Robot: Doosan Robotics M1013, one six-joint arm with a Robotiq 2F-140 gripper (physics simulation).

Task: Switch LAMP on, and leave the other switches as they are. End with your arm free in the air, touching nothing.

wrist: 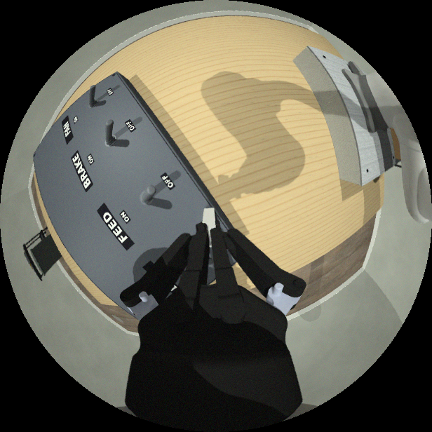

Observation:
I see my gripper [209, 215] and a grey switch panel [92, 190].

